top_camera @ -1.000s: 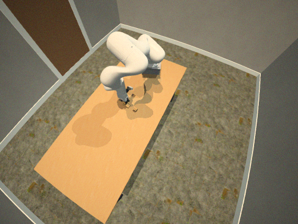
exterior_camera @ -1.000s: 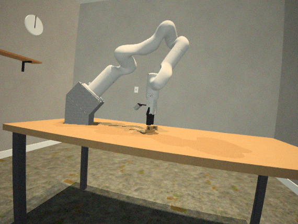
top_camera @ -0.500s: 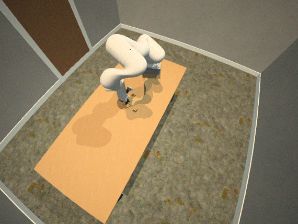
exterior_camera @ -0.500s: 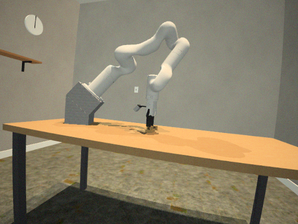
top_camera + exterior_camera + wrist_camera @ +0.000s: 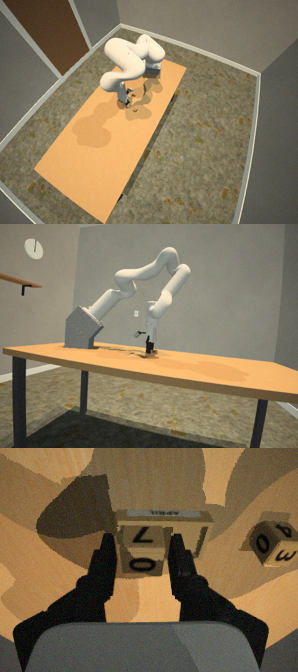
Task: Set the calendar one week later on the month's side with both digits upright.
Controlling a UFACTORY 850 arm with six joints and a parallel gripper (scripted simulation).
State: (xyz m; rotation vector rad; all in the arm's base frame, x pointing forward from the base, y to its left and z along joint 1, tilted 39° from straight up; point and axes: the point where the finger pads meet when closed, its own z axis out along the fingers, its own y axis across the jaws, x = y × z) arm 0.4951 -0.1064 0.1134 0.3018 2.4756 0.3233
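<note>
Right now the wooden calendar tray is 2 cm to the left of my hand and 3 cm below it.
</note>
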